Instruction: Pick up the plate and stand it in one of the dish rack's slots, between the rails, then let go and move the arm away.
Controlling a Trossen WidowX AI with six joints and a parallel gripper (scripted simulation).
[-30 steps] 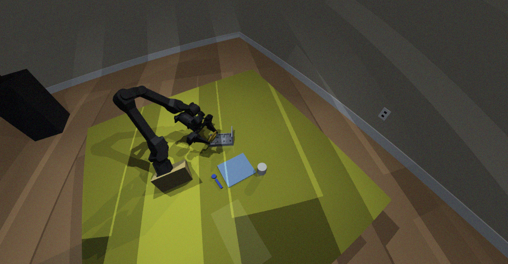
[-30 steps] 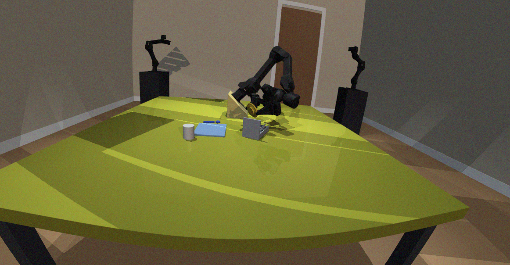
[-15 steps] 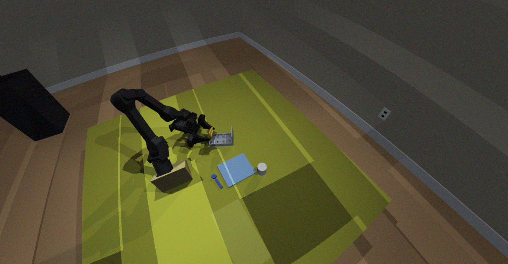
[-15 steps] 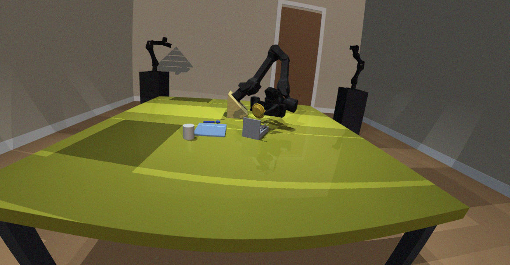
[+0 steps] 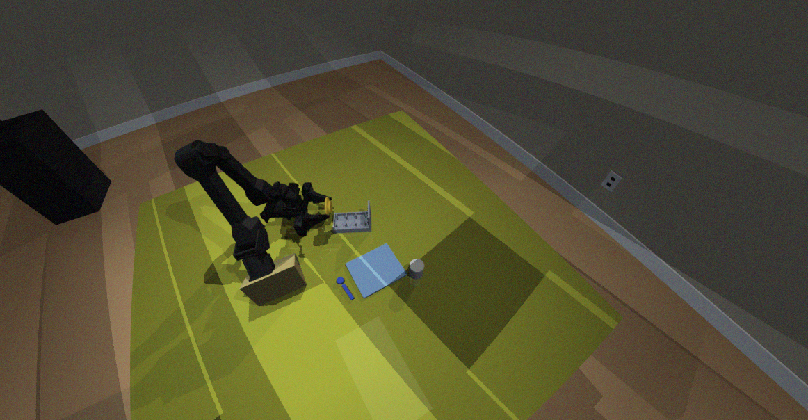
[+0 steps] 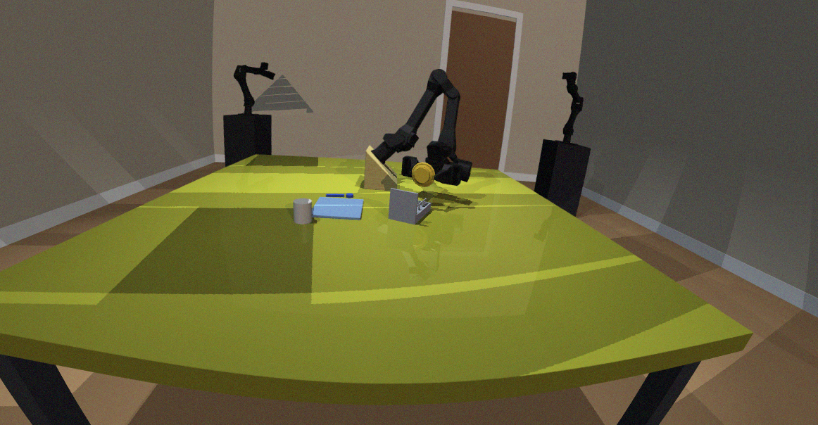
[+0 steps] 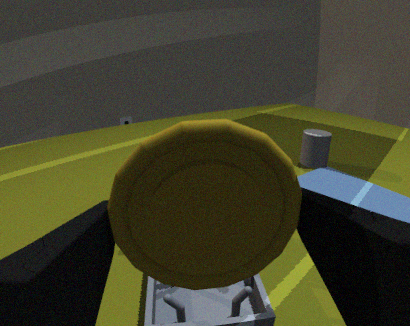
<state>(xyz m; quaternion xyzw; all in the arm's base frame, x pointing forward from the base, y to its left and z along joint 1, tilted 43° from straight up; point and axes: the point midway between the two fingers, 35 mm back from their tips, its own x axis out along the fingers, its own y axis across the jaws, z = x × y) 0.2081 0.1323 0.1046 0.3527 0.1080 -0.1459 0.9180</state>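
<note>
The grey dish rack is 60 mm ahead of my gripper tip, 20 mm to the right of it and 70 mm below it. The rest, counted from my gripper tip: yellow plate 10 mm behind; then blue spoon 40 mm behind, 230 mm to the right, 90 mm below; then light blue mat 70 mm ahead, 220 mm to the right, 90 mm below.
</note>
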